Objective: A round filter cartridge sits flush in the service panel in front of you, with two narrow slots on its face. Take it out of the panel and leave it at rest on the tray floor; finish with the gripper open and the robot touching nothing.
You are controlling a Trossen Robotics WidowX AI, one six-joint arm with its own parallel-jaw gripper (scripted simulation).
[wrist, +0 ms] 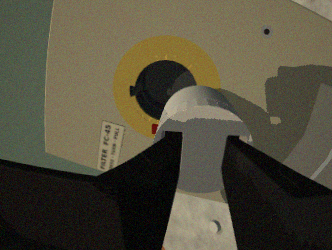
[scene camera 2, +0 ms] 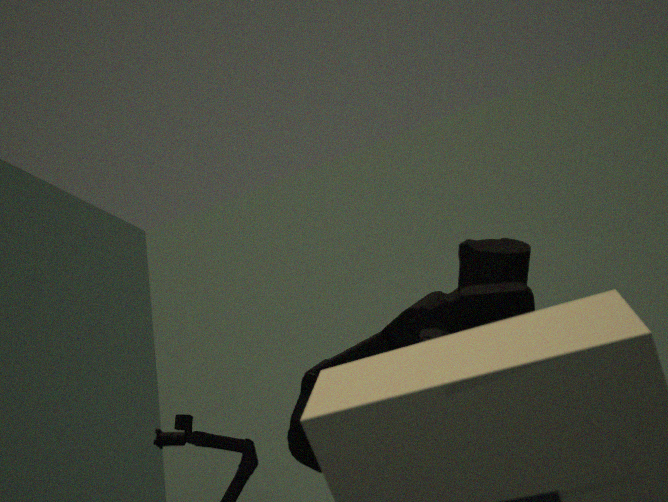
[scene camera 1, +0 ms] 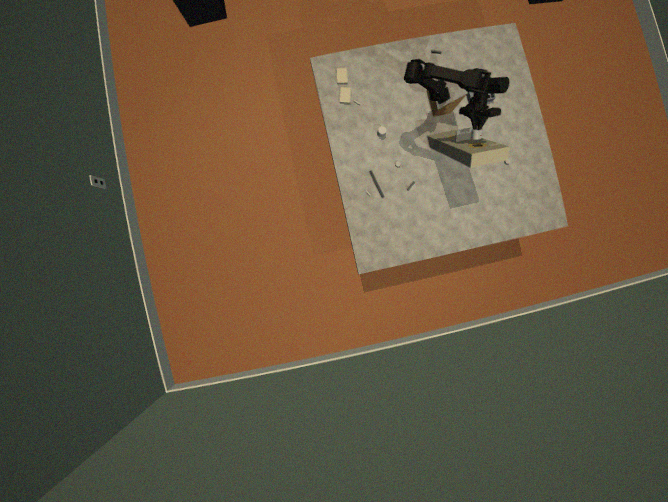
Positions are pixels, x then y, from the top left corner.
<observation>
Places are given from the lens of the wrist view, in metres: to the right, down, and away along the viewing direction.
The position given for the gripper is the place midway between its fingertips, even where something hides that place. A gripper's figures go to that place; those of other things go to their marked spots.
gripper (wrist: 201,141): 0.02, 0.01, 0.09
round filter cartridge (wrist: 205,117): 0.02, 0.00, 0.08
beige service panel (wrist: 108,77): -0.04, -0.04, 0.14
The marked spots on the beige service panel and the round filter cartridge are 0.09 m apart.
</observation>
